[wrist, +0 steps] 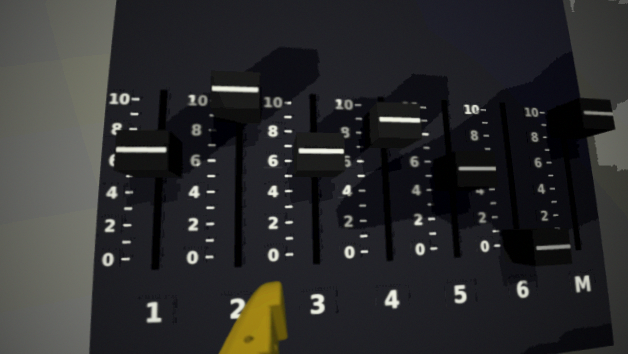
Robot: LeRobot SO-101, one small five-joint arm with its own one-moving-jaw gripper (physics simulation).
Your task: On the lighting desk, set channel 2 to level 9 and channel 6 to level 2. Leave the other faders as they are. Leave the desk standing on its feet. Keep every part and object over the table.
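Frame: origin at the arm's base, x back, y right, z up, level; centimetres.
Seen in the pictures: hand, tool point: (283, 302).
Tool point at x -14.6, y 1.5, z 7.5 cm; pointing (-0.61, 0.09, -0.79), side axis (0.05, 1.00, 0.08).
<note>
Offsets run from my tool point to a thing's top centre. Level surfaces: height alone.
The dark lighting desk {dx -4.0, dy +3.8, dz -0.6 cm} (350, 55) fills most of the wrist view, with its numbered faders. The channel 2 fader {dx -5.3, dy -0.3, dz -0.6 cm} (235, 97) stands near the top of its slot, around 9 to 10; its raised cap hides the exact mark. The channel 6 fader {dx +0.5, dy +7.7, dz -0.6 cm} (552, 248) stands at the bottom of its slot, around 0. My gripper (272, 287) is fully open: one yellow jaw shows at the bottom, its tip between the labels 2 and 3, below the lower ends of their slots and partly over the 2. The other jaw is out of the picture. No fader cap is near the visible jaw.
The channel 1 fader {dx -4.1, dy -2.7, dz -0.6 cm} (141, 155) and channel 3 fader {dx -3.3, dy +1.6, dz -0.6 cm} (320, 155) stand near 6. The channel 4 fader {dx -3.8, dy +3.9, dz -0.6 cm} (397, 125) is higher, the channel 5 fader {dx -2.1, dy +5.9, dz -0.6 cm} (476, 172) is mid-slot, and the M fader {dx -3.1, dy +10.7, dz -0.6 cm} (598, 116) is high at the right. The pale table {dz -7.5 cm} (45, 200) shows at the left.
</note>
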